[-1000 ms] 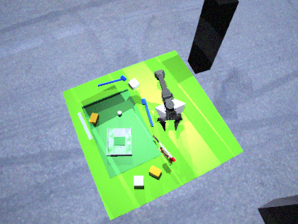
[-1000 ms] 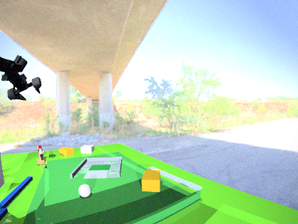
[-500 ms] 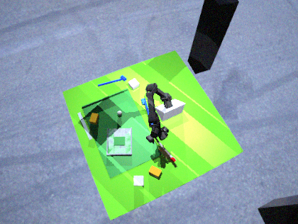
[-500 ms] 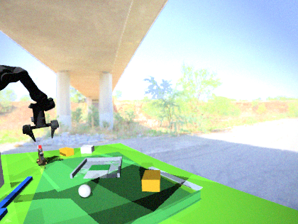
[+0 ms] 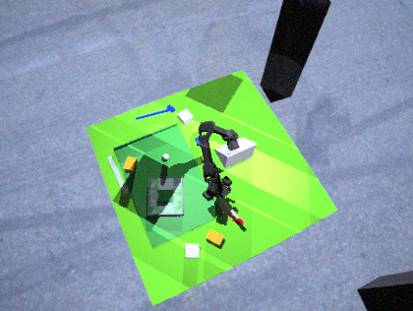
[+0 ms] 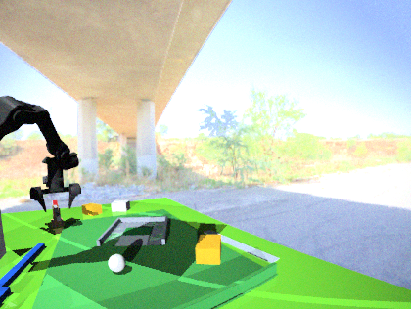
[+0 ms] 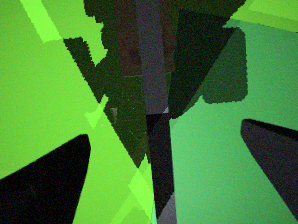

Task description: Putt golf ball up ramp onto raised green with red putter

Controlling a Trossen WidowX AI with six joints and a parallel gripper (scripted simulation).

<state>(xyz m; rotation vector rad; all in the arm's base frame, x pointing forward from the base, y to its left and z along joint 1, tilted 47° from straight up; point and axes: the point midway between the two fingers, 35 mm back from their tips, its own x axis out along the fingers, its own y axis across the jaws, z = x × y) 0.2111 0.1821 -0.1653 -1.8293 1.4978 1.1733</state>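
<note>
Right now my gripper tip is 30 mm past the red putter, 80 mm to the right of it and 20 mm above it. From my gripper tip the other things lie so: grey bar: 560 mm ahead, 390 mm to the right, 80 mm below; wooden rack: 30 mm behind, 90 mm to the left, 50 mm below; white golf ball: 220 mm ahead, 390 mm to the right, 60 mm below.
</note>
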